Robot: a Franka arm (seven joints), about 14 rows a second.
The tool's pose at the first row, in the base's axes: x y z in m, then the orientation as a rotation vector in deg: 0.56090, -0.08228, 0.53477, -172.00, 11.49, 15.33
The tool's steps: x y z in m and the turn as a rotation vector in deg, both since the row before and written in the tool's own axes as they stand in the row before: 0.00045, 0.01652, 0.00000, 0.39, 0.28, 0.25; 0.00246, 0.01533, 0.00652, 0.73, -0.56, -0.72; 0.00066, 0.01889, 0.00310, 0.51, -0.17, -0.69; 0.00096, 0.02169, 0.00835, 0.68, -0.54, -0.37; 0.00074, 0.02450, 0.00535, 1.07, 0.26, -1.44; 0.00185, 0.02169, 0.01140, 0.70, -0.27, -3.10; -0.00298, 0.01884, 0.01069, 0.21, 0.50, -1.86; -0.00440, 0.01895, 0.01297, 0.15, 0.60, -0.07
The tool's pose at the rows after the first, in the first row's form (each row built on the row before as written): 0.55899, -0.09859, 0.53290, -171.66, 11.92, 14.87; 0.55807, -0.11306, 0.52434, -170.85, 10.84, 15.50; 0.55559, -0.13122, 0.51876, -170.32, 9.83, 15.58; 0.55234, -0.15127, 0.50743, -169.55, 9.28, 16.22; 0.54909, -0.17444, 0.49837, -168.53, 7.29, 15.48; 0.54673, -0.19363, 0.48320, -167.69, 2.77, 15.32; 0.54096, -0.20986, 0.46973, -167.44, 0.15, 14.28; 0.53409, -0.22579, 0.45406, -167.36, 0.16, 13.38
